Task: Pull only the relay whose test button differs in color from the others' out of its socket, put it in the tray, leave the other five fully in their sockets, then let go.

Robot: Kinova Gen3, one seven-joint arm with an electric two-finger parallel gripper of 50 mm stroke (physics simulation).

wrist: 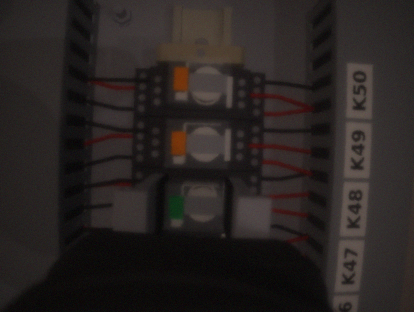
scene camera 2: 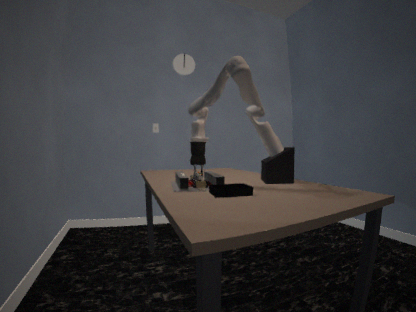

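Where they show: gripper, fingertip midpoint: [wrist: 195, 197] [scene camera 2: 198, 177]; arm's base, link origin: [scene camera 2: 276, 153].
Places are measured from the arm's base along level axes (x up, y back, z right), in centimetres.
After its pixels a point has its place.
The relay with the green test button [wrist: 202, 206] @(z -2.3, x -9.9, y -50.7 cm) sits in the row beside label K48 in the wrist view, with a finger pad against each of its two ends. My gripper [wrist: 195, 197] @(z -2.5, x -11.8, y -50.4 cm) [scene camera 2: 198, 178] @(z -2.5, x -11.8, y -50.4 cm) is shut on it, pointing down over the panel. Two relays with orange test buttons, one beside K50 [wrist: 204, 85] @(z -7.6, x -9.9, y -51.3 cm) and one beside K49 [wrist: 202, 144] @(z -5.0, x -9.8, y -50.9 cm), sit in their sockets. The other relays are hidden behind the gripper body in the wrist view. The black tray [scene camera 2: 231, 190] @(z -30.2, x -14.0, y -45.0 cm) lies on the table in front of the panel in the scene view.
Grey wiring ducts [scene camera 2: 181, 180] @(z -12.2, x -11.5, y -61.4 cm) [scene camera 2: 214, 178] @(z -10.3, x -11.6, y -44.7 cm) flank the relay row. Red and black wires run from the sockets to the ducts. A beige end clamp [wrist: 200, 53] @(z -9.7, x -12.6, y -51.3 cm) closes the row beyond K50. The arm's black base [scene camera 2: 278, 169] @(z -11.1, x -8.6, y -6.9 cm) stands at the right on the wooden table [scene camera 2: 280, 215] @(z -60.0, x -16.6, y -43.0 cm).
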